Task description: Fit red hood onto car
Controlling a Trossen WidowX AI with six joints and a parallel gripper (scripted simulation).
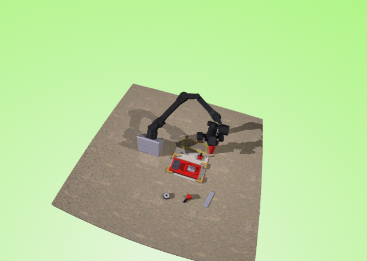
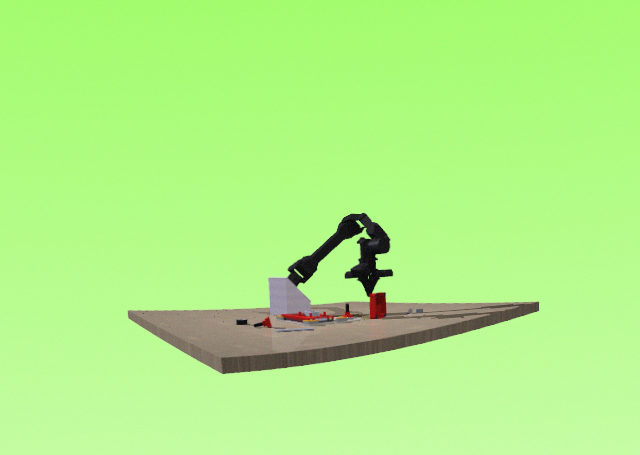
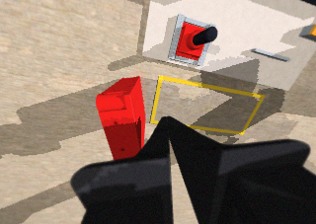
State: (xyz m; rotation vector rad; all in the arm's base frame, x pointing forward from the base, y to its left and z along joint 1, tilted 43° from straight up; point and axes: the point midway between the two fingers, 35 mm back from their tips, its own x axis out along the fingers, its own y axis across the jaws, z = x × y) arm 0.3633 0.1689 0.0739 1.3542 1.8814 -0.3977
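Right now the red hood is 3 cm below my gripper tip, 3 cm ahead of it and 2 cm to the left of it. Also, from my gripper tip: small wheel: 46 cm to the right, 10 cm behind, 7 cm below; grey engine block: 21 cm to the right, 6 cm below, 3 cm behind.
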